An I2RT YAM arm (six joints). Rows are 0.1 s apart.
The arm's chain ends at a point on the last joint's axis. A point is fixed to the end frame.
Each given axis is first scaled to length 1.
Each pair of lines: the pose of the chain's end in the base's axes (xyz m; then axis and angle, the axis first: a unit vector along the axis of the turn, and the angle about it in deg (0 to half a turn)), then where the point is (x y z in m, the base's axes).
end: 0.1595 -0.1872 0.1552 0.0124 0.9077 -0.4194 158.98
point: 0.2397 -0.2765 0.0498
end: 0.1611 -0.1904 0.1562 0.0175 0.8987 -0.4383 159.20
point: 0.2401 -0.2851 0.0546
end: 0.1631 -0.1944 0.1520 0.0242 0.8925 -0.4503 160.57
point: 0.2381 -0.2935 0.0516
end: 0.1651 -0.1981 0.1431 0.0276 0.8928 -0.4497 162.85
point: 0.2344 -0.2986 0.0400
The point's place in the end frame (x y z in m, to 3 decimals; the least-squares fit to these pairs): -0.028 0.032 0.154
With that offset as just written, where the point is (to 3 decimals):
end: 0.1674 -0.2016 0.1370 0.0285 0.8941 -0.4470 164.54
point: 0.233 -0.302 0.031
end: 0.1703 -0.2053 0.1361 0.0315 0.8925 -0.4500 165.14
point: 0.234 -0.307 0.031
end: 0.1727 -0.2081 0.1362 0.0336 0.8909 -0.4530 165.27
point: 0.236 -0.311 0.031
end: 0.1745 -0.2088 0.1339 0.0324 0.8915 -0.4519 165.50
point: 0.237 -0.312 0.029
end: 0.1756 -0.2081 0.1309 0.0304 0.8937 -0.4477 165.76
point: 0.238 -0.310 0.024
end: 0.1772 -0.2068 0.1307 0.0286 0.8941 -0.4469 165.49
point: 0.240 -0.308 0.024
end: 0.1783 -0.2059 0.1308 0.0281 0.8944 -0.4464 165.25
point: 0.242 -0.307 0.024
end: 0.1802 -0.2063 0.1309 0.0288 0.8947 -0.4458 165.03
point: 0.244 -0.307 0.025
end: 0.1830 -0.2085 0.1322 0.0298 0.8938 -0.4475 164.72
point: 0.248 -0.310 0.027
